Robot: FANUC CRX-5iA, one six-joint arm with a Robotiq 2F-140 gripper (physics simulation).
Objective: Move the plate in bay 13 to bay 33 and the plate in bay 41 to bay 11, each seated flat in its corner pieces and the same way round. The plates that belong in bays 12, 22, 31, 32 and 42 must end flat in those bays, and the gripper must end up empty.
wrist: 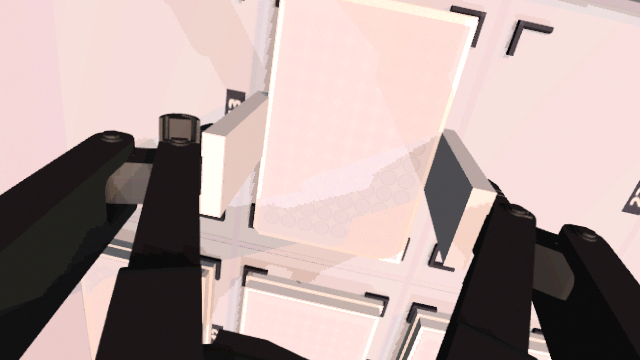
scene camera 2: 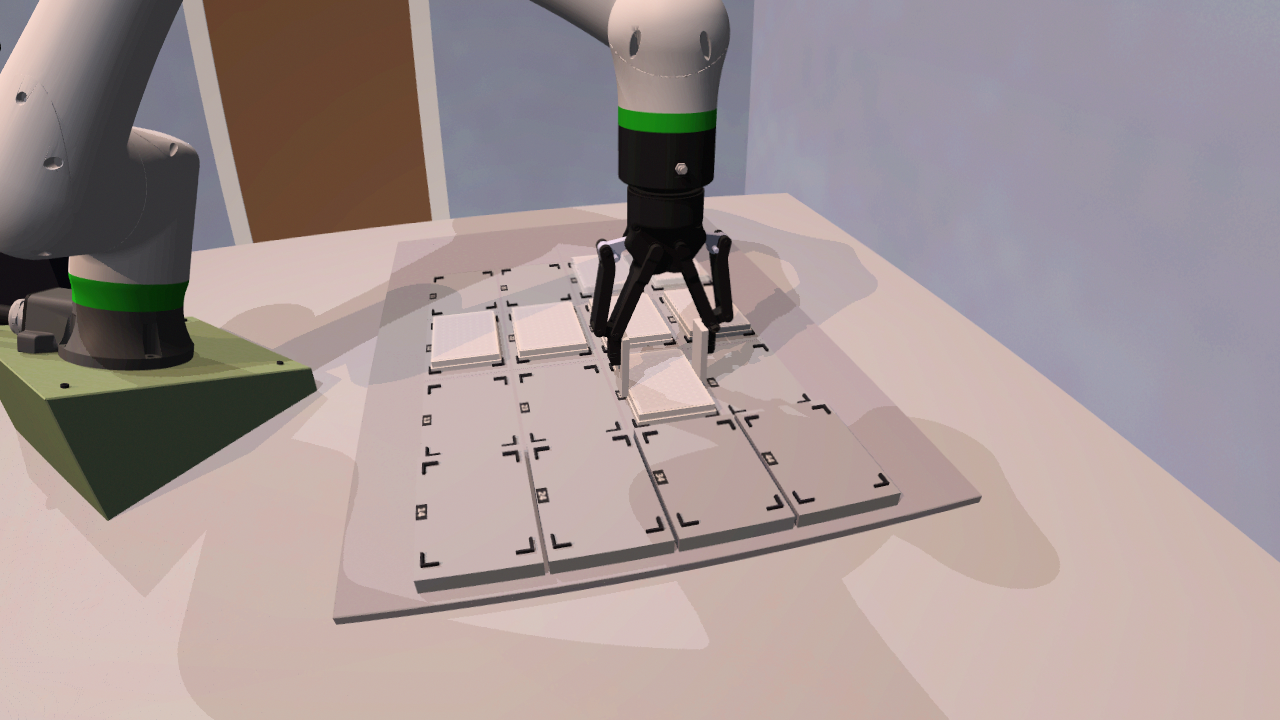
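Pixels of known places: gripper, fingertip midpoint: (wrist: 349, 139) (scene camera 2: 660, 384); arm's base, origin of the base link: (scene camera 2: 127, 353).
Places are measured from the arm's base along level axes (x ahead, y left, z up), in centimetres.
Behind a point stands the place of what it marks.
The gripper (scene camera 2: 662, 379) @(x 60.5, y -6.7, z -8.0 cm) (wrist: 345, 175) @(x 60.5, y -6.7, z -8.0 cm) is shut on a pale plate (scene camera 2: 671, 394) @(x 60.8, y -10.2, z -7.2 cm) (wrist: 360, 100) @(x 60.5, y -8.9, z -7.2 cm), its two flat pads on the plate's long sides. The plate is level and lies low at bay 33, within or just above its corner pieces; the frames do not settle whether it is fully seated. Bay 13 (scene camera 2: 469, 416) @(x 39.2, y -7.6, z -8.6 cm) holds no plate. A plate (scene camera 2: 687, 274) is in bay 41, partly behind the gripper. Bay 11 (scene camera 2: 465, 291) @(x 38.6, y 25.9, z -8.6 cm) holds no plate. Plates lie in bay 12 (scene camera 2: 465, 338) @(x 38.9, y 7.9, z -7.2 cm), bay 22 (scene camera 2: 550, 328) @(x 49.8, y 8.1, z -7.2 cm), bay 32 (scene camera 2: 637, 315) @(x 61.3, y 9.2, z -7.2 cm) (wrist: 305, 315) @(x 60.5, y 4.5, z -7.2 cm), bay 42 (scene camera 2: 729, 319) and bay 31 (scene camera 2: 595, 271) @(x 58.4, y 25.3, z -7.2 cm).
Bay 43 (scene camera 2: 751, 376) @(x 71.5, y -6.4, z -8.6 cm) and bay 23 (scene camera 2: 563, 398) @(x 49.6, y -6.2, z -8.6 cm) flank the held plate and show no plates. The nearest row of bays, with bay 34 (scene camera 2: 716, 479) @(x 61.2, y -24.7, z -7.2 cm), shows bare surfaces and corner pieces. The robot's green base (scene camera 2: 196, 420) @(x 9.9, y -8.3, z -4.8 cm) stands left of the board. A wall rises on the right.
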